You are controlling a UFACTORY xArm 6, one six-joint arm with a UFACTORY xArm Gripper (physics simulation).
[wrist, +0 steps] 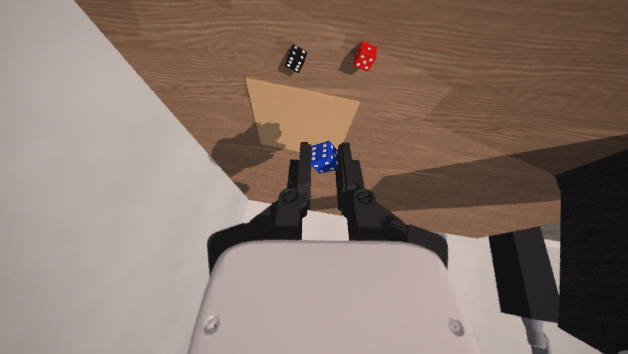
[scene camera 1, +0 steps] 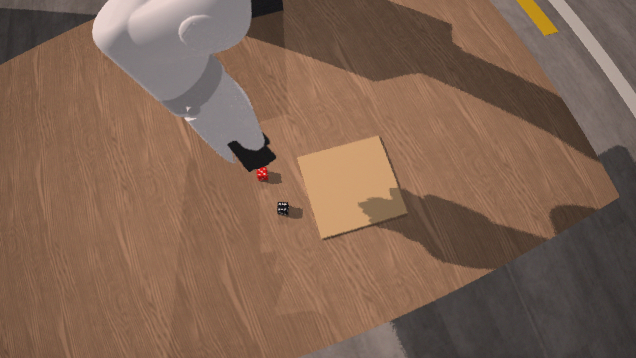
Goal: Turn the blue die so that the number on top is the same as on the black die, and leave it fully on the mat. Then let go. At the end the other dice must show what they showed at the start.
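Frame: origin at the arm's base, x ahead, y left, z up, level; centimetres.
Where they show: gripper, between the fingertips: (wrist: 323,156) (scene camera 1: 263,154).
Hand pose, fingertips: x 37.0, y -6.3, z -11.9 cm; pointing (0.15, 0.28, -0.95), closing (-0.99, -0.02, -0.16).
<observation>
Things, the pixels of their top centre, and the offset from my fingertips. Level surfaces: height alone.
- blue die, centre of its top: (wrist: 322,168) dx -0.1, dy -0.5, dz +1.3 cm
- black die, centre of its top: (wrist: 294,64) (scene camera 1: 282,206) dx +4.4, dy +0.1, dz -9.9 cm
- tan mat, centre of its top: (wrist: 300,127) (scene camera 1: 351,184) dx +4.5, dy +11.5, dz -11.1 cm
- red die, centre of its top: (wrist: 364,62) (scene camera 1: 261,171) dx -2.2, dy -1.0, dz -9.9 cm
- wooden table, height of its surface: dz -11.5 cm
My gripper (scene camera 1: 260,159) (wrist: 323,156) is shut on the blue die (wrist: 324,156) and holds it up off the table. In the wrist view the die's six-pip face looks toward the camera, with another pipped face below it in the picture. The blue die is hidden in the scene view. The black die (scene camera 1: 283,208) (wrist: 296,58) stands on the table left of the tan mat (scene camera 1: 345,175) (wrist: 300,110) in the scene view; its top appears to show six. The red die (scene camera 1: 262,174) (wrist: 365,56) stands just below the gripper in the scene picture; its top appears to show five.
The wooden table (scene camera 1: 125,250) (wrist: 475,75) surrounds the mat. The arm covers the upper left of the scene view, and its shadow crosses the mat's lower right corner. A large black block (wrist: 595,240) stands at the right of the wrist view.
</observation>
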